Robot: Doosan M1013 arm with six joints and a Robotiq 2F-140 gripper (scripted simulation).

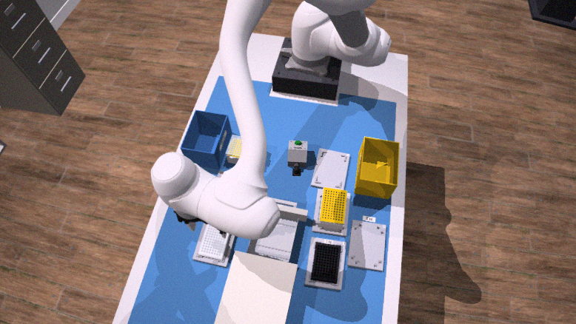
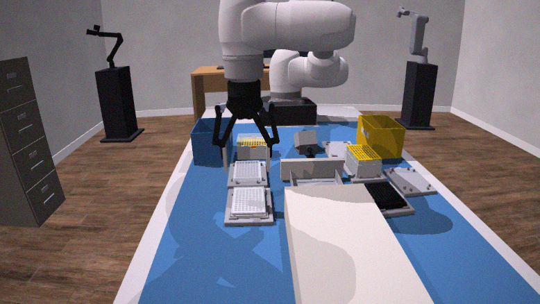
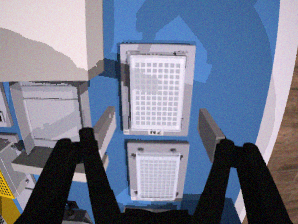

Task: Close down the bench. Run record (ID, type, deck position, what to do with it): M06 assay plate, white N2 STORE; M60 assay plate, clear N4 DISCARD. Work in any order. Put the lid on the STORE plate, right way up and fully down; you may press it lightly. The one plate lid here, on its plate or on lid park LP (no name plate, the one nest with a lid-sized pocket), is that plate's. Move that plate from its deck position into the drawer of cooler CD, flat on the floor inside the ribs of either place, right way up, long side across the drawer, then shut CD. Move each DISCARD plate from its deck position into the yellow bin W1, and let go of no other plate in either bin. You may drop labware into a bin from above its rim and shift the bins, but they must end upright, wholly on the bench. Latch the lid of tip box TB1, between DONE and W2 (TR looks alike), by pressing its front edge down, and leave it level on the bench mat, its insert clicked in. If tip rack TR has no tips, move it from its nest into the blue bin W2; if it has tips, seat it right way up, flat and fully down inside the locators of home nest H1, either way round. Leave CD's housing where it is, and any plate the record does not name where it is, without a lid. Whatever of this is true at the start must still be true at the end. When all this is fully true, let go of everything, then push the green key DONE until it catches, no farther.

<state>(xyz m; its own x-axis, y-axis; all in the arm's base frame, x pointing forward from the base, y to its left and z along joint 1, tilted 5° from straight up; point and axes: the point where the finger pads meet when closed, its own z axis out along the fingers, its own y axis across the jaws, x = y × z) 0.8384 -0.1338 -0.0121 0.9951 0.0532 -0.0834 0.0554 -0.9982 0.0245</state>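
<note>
The clear plate lid is 11 cm below my hand. The rest, counted from my hand: white plate M06: 12 cm below; then nest N2: 13 cm below; then clear assay plate: 18 cm behind, 2 cm to the right, 12 cm below.
</note>
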